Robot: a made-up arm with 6 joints.
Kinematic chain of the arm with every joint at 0, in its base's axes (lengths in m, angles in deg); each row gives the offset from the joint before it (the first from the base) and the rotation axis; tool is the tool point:
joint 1: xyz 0 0 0.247 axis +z
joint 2: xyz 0 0 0 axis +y
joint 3: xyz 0 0 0.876 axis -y
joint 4: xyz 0 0 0 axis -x
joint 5: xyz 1.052 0 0 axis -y
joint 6: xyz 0 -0.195 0 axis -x
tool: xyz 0 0 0
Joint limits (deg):
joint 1: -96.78..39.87
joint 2: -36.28..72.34
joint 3: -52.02..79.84
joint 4: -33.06..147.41
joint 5: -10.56..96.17
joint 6: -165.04..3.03
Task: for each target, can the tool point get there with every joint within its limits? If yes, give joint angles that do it. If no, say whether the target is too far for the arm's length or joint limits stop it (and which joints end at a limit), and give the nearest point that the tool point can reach.
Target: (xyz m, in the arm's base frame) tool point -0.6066 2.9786 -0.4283
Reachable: no: too far | nearest point 0.9762 1.0295 -0.3748 | short by 2.511 m
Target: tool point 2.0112 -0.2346 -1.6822
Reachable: no: too far | nearest point 1.3356 -0.1558 -0.4278 | short by 1.427 m
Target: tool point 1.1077 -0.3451 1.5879
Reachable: yes | joints -8.08 14.08 38.67 17.54 17.80 -93.97
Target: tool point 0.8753 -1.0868 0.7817
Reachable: yes | joints -48.33 24.21 0.04 69.38 60.18 -62.99
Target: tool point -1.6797 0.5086 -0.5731
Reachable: no: joint limits stop it (at a limit: joint 1, joint 2, joint 3) | nearest point -0.2151 -0.1867 -0.3351 | short by 1.639 m
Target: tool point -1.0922 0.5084 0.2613
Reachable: no: joint limits stop it (at a limit: joint 1, joint 2, joint 3, joint 4) | nearest point -0.1804 -0.1328 -0.2956 | short by 1.246 m
